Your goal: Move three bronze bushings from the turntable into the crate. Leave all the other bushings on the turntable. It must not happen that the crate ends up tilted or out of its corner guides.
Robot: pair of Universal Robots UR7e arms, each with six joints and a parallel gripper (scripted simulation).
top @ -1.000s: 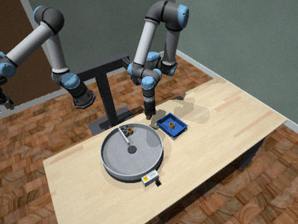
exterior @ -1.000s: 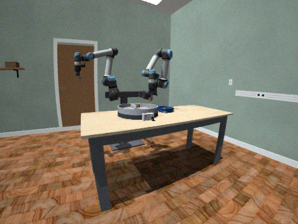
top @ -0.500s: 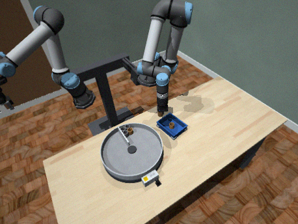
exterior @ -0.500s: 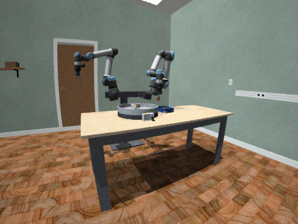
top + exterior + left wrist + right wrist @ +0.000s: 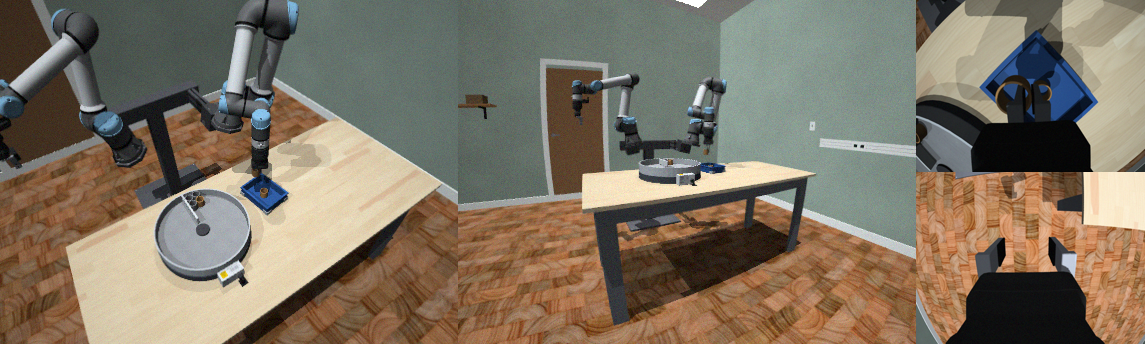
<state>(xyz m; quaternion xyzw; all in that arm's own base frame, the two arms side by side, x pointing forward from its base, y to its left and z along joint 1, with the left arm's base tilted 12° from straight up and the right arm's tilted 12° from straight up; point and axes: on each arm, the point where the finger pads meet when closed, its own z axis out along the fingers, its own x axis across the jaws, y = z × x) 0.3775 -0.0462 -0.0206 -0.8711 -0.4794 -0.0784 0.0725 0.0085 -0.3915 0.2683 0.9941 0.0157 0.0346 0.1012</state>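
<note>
Right now my left hand is 4 cm short of the blue crate, 1 cm to the right of it and 14 cm above it. Round my left hand: turntable (13 cm ahead, 35 cm to the right, 11 cm below).
</note>
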